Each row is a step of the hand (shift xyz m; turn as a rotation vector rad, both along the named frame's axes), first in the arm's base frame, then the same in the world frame.
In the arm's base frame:
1: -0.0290 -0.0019 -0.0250 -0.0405 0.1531 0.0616
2: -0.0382 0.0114 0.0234 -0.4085 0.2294 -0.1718
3: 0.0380 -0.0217 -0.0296 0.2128 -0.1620 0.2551
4: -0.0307 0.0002 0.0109 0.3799 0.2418 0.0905
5: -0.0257 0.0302 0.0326 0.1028 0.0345 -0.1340
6: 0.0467 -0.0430 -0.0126 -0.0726 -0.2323 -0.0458
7: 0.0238 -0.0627 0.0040 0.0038 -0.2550 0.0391
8: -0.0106 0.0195 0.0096 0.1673 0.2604 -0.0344
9: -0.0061 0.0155 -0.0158 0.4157 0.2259 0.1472
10: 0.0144 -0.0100 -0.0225 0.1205 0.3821 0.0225
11: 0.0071 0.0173 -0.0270 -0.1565 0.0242 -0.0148
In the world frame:
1: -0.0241 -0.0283 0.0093 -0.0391 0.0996 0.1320
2: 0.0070 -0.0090 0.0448 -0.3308 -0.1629 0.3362
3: -0.0066 -0.0002 -0.0524 0.3319 0.1106 -0.1193
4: 0.0040 -0.0161 0.0281 0.0025 0.4416 -0.1264
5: 0.0063 0.0150 0.0487 -0.1130 0.0456 -0.1220
6: 0.0204 -0.0036 -0.0613 0.0775 -0.2219 -0.0781
7: 0.0412 -0.0264 -0.0460 0.1718 -0.1600 -0.1071
8: -0.0044 0.0098 0.0217 -0.1440 0.2757 -0.0161
9: -0.0224 0.0015 0.0047 0.0635 0.4726 -0.1347
10: -0.0108 -0.0051 -0.0259 -0.1708 0.3481 0.1034
11: -0.0305 0.0075 -0.0094 -0.0500 -0.0893 0.1218

